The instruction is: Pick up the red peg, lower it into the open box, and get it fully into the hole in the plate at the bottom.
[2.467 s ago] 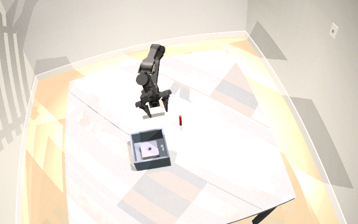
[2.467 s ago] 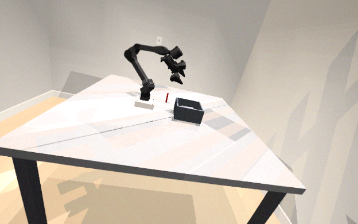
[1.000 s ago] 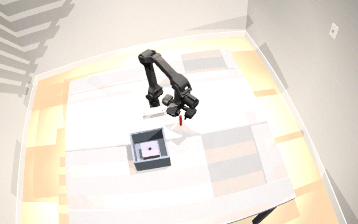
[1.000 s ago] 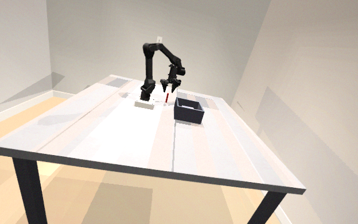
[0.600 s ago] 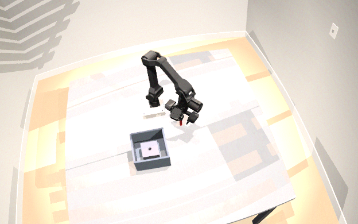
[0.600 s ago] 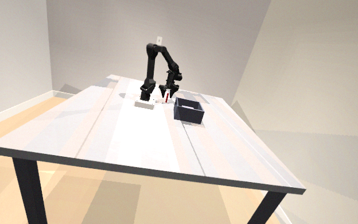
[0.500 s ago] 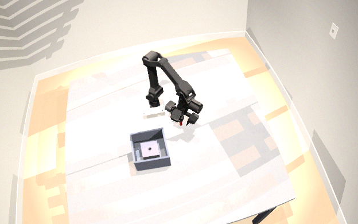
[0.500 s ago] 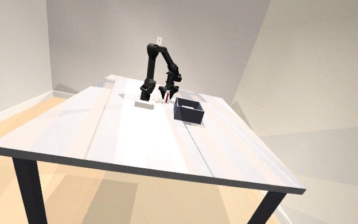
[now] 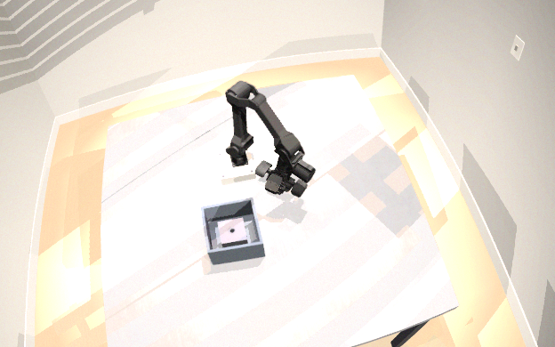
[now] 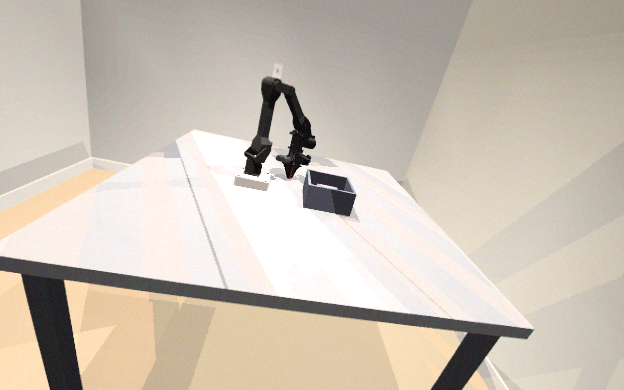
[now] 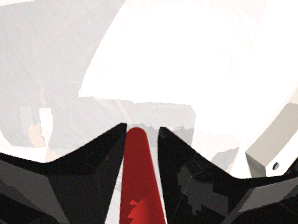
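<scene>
My gripper tip is 1 cm to the right of the red peg and 4 cm below it. Round my gripper tip: grey box: 15 cm ahead, 19 cm to the right, 2 cm above; then white plate: 15 cm ahead, 19 cm to the right, 4 cm above.
</scene>
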